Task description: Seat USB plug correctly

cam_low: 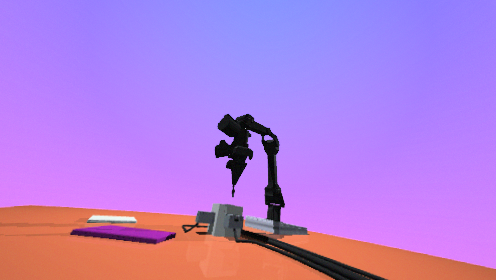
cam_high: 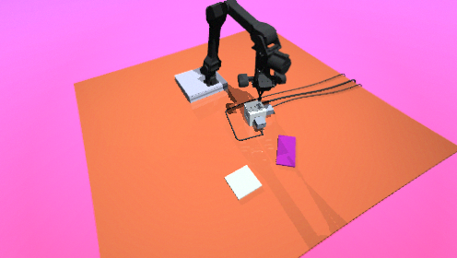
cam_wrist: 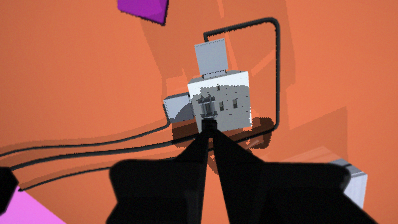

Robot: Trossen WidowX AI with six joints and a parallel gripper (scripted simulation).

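Right now the dark USB plug is 2 cm below my gripper tip. The rest, counted from my gripper tip: white flat slab (24 cm ahead, 24 cm to the right, 13 cm below); then purple flat slab (22 cm ahead, 2 cm to the right, 13 cm below).
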